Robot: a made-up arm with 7 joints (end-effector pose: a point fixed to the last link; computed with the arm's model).
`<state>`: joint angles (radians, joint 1 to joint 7).
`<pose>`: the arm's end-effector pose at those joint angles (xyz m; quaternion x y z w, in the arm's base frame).
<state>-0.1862 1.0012 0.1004 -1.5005 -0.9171 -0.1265 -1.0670</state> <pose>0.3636 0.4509 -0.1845 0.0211 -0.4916 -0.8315 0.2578</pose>
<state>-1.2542 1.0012 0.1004 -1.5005 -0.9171 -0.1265 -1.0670</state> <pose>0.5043 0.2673 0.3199 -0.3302 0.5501 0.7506 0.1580</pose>
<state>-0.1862 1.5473 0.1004 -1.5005 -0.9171 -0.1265 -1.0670</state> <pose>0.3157 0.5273 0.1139 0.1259 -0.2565 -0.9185 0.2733</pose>
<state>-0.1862 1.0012 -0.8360 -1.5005 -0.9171 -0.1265 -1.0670</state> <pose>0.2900 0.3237 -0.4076 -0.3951 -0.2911 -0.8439 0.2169</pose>
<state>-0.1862 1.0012 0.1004 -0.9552 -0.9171 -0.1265 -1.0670</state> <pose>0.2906 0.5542 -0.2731 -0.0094 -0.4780 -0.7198 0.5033</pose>
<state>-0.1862 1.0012 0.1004 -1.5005 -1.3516 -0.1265 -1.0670</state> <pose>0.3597 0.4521 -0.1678 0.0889 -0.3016 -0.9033 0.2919</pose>
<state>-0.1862 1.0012 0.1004 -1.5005 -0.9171 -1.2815 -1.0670</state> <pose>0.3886 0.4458 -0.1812 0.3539 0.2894 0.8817 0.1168</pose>
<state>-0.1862 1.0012 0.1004 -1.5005 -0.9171 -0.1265 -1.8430</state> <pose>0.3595 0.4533 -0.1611 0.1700 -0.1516 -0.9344 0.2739</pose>
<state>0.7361 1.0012 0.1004 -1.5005 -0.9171 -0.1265 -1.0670</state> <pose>-0.0971 0.5030 -0.3276 -0.2540 -0.3292 -0.7142 0.5630</pose>
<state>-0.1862 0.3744 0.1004 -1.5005 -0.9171 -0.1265 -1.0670</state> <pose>0.3888 0.1874 -0.4231 -0.1007 -0.7157 -0.6563 0.2166</pose>
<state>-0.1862 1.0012 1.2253 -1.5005 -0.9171 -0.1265 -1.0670</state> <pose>0.1511 0.6008 -0.0055 0.5069 -0.5903 -0.5831 0.2336</pose>
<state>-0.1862 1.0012 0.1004 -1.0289 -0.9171 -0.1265 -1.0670</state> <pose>0.3045 0.5430 -0.2619 -0.0052 -0.4819 -0.7382 0.4720</pose>
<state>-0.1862 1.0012 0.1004 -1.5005 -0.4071 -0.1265 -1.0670</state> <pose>0.3679 0.4406 -0.2013 -0.0596 -0.6845 -0.6977 0.2025</pose>
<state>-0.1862 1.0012 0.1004 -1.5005 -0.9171 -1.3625 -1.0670</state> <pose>0.3900 0.4445 -0.1814 0.3772 0.2707 0.8741 0.1430</pose>
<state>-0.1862 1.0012 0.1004 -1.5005 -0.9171 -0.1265 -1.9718</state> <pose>0.3587 0.4519 -0.1573 0.1928 -0.0915 -0.9382 0.2726</pose>
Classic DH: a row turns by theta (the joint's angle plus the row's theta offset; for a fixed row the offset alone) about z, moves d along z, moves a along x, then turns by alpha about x. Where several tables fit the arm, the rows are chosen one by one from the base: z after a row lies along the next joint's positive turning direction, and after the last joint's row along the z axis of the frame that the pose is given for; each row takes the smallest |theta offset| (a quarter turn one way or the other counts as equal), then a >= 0, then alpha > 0; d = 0 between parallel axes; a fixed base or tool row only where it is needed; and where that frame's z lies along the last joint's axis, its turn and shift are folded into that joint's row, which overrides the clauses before.
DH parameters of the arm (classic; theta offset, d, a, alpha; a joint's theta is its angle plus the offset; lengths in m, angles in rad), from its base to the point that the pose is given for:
base (fixed): 0 0.0636 -0.02 -1.2217
joint 1: 1.5708 -0.0363 0.012 1.5708
joint 2: 1.2217 0.01 0.01 -1.5708
joint 3: -1.5708 -0.47 0.03 -1.5708
joint 4: 0 -0.02 -0.05 1.5708
joint 5: 0 -0.28 -0.01 -1.5708
joint 6: 0 0 0 1.5708
joint 7: -0.7801 0.0064 0.0282 1.3209
tool (fixed): 2.2051 0.0147 0 0

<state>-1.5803 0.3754 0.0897 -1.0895 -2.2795 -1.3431 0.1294</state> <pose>0.6345 -0.0641 0.3068 -0.3315 -0.3745 -0.8630 0.0714</pose>
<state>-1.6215 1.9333 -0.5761 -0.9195 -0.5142 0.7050 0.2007</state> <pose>0.1246 0.5518 0.4524 -0.4811 0.8374 0.1923 0.1742</pose>
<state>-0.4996 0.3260 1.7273 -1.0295 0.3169 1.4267 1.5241</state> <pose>0.2910 0.4227 -0.4371 -0.3459 -0.2757 -0.7963 0.4126</pose>
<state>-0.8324 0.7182 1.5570 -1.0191 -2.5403 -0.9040 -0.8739</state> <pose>0.3683 0.5413 -0.1221 0.0777 -0.5612 -0.6446 0.5134</pose>
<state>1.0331 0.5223 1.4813 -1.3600 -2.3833 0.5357 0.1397</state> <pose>-0.4748 0.4453 -0.1126 0.5262 -0.0738 -0.5166 0.6714</pose>
